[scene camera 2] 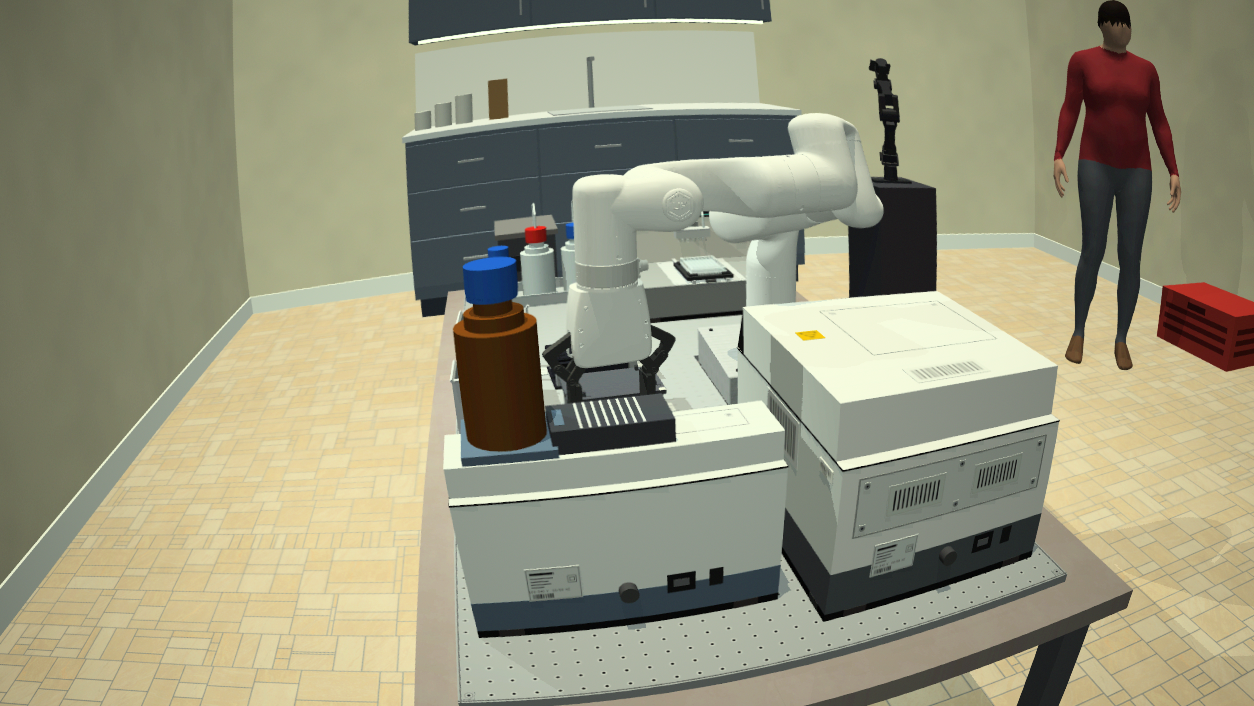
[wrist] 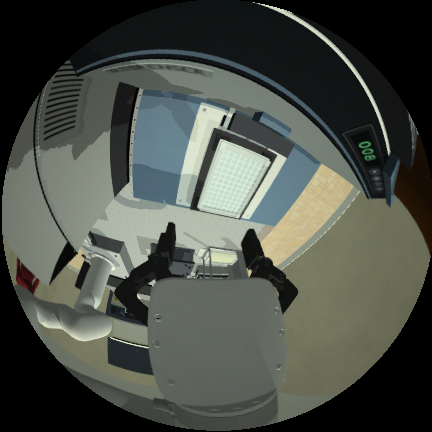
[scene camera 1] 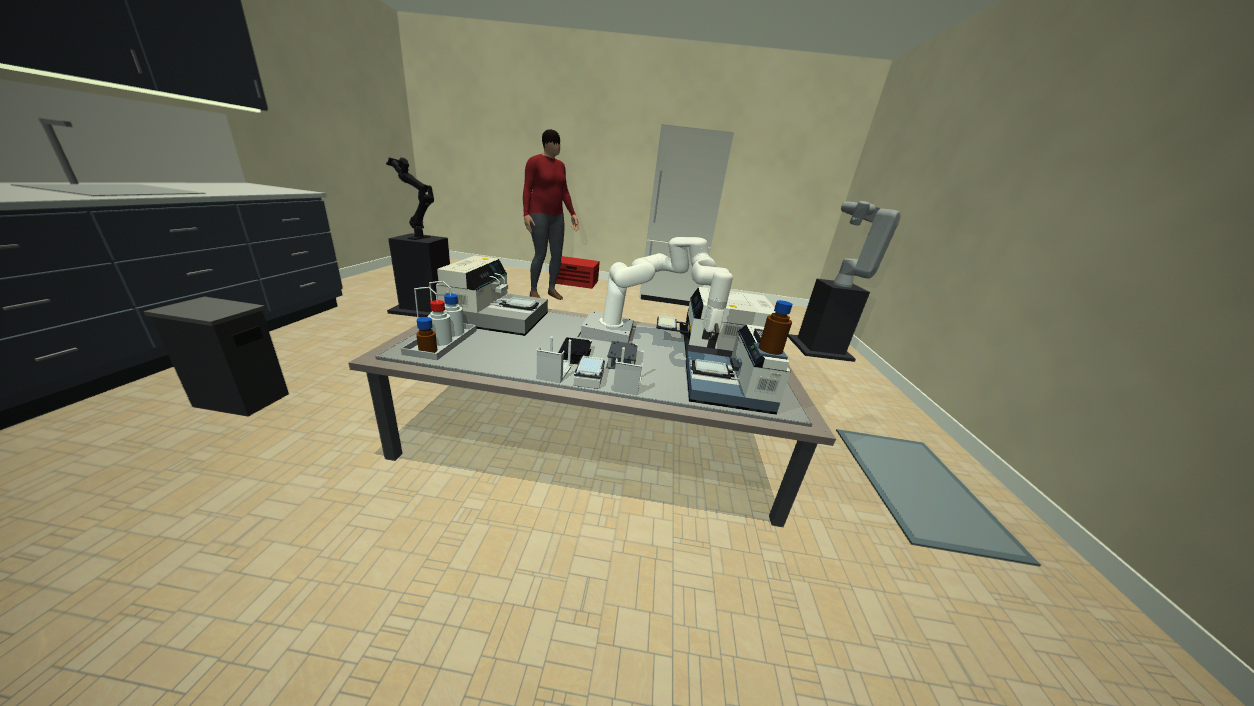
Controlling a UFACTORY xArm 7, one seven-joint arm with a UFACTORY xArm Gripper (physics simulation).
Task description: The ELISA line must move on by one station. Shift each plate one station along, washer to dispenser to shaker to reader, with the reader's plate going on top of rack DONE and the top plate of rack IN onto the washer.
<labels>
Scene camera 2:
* brown bottle with blue cap: 497, 351
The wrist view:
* my gripper: 210, 233
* brown bottle with blue cap: 405, 189
</labels>
